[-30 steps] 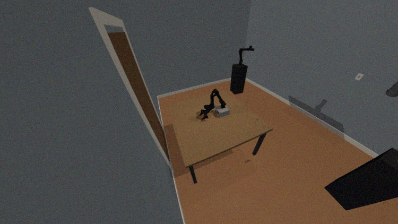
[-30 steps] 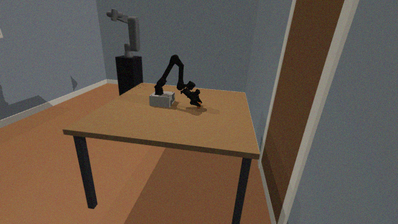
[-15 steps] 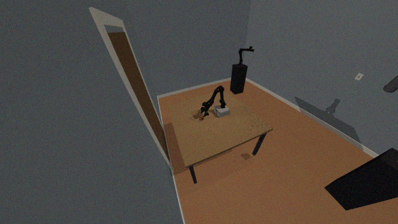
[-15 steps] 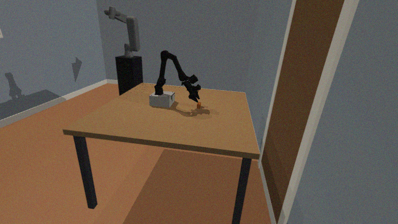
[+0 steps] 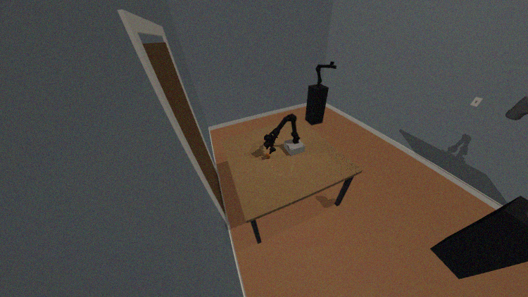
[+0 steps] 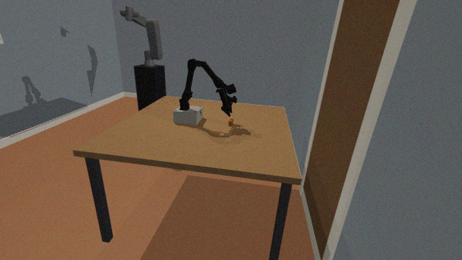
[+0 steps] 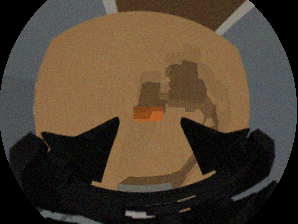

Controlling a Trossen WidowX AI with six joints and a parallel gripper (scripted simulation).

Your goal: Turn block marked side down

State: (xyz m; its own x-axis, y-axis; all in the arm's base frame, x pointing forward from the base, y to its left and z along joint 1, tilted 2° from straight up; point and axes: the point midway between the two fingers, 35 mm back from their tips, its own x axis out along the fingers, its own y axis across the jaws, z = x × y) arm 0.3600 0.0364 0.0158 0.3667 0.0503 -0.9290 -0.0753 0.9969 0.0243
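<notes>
The orange block lies 70 mm below my gripper tip.
</notes>
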